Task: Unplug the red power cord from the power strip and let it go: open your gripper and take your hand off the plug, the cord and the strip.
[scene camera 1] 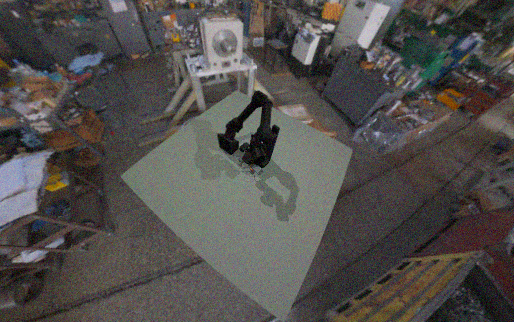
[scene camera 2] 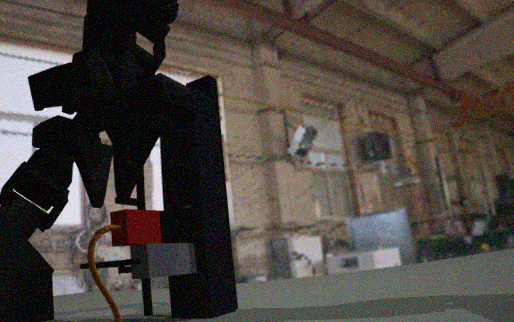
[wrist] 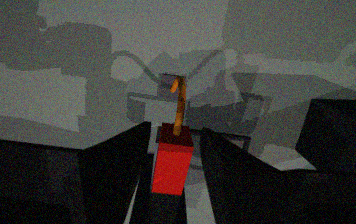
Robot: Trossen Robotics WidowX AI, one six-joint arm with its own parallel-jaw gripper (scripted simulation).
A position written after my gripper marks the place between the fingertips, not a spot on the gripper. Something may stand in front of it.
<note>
In view: my gripper (scene camera 2: 109, 205).
My gripper is seen too in the wrist view (wrist: 176, 131).
</note>
